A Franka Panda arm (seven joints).
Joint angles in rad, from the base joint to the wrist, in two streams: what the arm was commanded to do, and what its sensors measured. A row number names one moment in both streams.
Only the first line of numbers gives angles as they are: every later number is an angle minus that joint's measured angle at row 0.
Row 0, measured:
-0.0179 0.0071 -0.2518 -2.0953 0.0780 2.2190 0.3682
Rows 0 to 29, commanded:
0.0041 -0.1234 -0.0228 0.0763 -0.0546 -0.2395 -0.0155
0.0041 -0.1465 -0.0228 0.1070 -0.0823 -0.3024 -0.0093
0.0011 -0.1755 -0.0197 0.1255 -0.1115 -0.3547 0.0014
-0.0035 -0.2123 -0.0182 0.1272 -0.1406 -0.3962 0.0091
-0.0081 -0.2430 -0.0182 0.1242 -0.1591 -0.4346 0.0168
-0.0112 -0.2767 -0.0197 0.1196 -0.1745 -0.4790 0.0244
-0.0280 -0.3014 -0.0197 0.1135 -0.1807 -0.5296 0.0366
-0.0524 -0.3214 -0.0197 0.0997 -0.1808 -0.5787 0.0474
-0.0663 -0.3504 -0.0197 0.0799 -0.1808 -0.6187 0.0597
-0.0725 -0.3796 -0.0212 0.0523 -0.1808 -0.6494 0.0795
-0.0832 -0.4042 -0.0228 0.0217 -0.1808 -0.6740 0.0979
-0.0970 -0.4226 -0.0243 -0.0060 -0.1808 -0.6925 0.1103
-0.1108 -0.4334 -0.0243 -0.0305 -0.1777 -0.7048 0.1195
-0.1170 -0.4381 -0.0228 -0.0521 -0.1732 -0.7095 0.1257
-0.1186 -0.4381 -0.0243 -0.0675 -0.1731 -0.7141 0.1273
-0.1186 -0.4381 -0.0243 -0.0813 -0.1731 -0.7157 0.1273
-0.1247 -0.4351 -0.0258 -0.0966 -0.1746 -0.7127 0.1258
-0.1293 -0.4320 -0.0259 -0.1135 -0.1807 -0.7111 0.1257
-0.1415 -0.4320 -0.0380 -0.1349 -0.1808 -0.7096 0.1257
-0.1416 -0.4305 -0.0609 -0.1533 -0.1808 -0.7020 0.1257
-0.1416 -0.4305 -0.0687 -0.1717 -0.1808 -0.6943 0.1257
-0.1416 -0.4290 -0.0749 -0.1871 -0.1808 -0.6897 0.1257
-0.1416 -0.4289 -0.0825 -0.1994 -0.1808 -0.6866 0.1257
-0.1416 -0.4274 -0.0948 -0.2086 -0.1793 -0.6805 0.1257
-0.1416 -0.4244 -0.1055 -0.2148 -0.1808 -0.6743 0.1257
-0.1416 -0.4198 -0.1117 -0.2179 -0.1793 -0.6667 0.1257
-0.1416 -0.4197 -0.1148 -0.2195 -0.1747 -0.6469 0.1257
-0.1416 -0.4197 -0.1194 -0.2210 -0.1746 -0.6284 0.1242
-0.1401 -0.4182 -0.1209 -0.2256 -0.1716 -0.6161 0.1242
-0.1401 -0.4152 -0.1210 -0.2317 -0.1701 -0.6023 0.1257
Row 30, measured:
-0.1416 -0.4140 -0.1215 -0.2147 -0.1650 -0.6490 0.1081
